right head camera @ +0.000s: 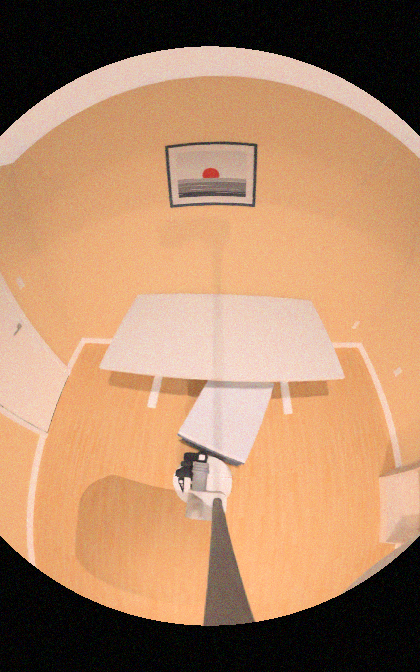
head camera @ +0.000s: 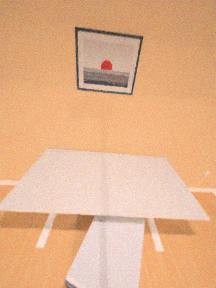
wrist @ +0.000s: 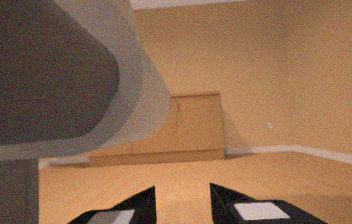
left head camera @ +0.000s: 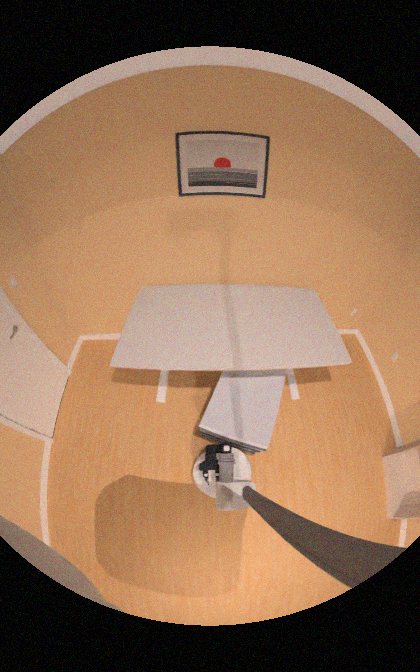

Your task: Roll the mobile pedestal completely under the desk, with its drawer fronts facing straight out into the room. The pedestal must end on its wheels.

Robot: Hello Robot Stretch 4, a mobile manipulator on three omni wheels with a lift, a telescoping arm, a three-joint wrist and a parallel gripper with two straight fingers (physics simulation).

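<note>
The pale pedestal point(head camera: 122, 250) point(left head camera: 260, 405) point(right head camera: 240, 417) stands upright with its rear part hidden beneath the front edge of the white desk point(head camera: 140, 185) point(left head camera: 275, 325) point(right head camera: 265, 337). Most of its visible top projects into the room. It is turned askew to the desk. Its drawer fronts face the robot's side and angle toward the left in the head views. Its wheels are hidden. The rear right part appears close to the right desk leg; contact cannot be told. My gripper point(wrist: 183, 202) is partly open and empty, folded over the robot base, apart from the pedestal.
The robot base point(left head camera: 240, 462) point(right head camera: 220, 477) is right at the pedestal's front edge. The left desk foot point(left head camera: 162, 390) point(right head camera: 154, 395) and right desk foot point(left head camera: 294, 387) point(right head camera: 286, 400) show. A door stands left; a pale open unit point(left head camera: 400, 480) point(right head camera: 397, 500) stands right. A wooden cabinet point(wrist: 200, 125) shows in the wrist view.
</note>
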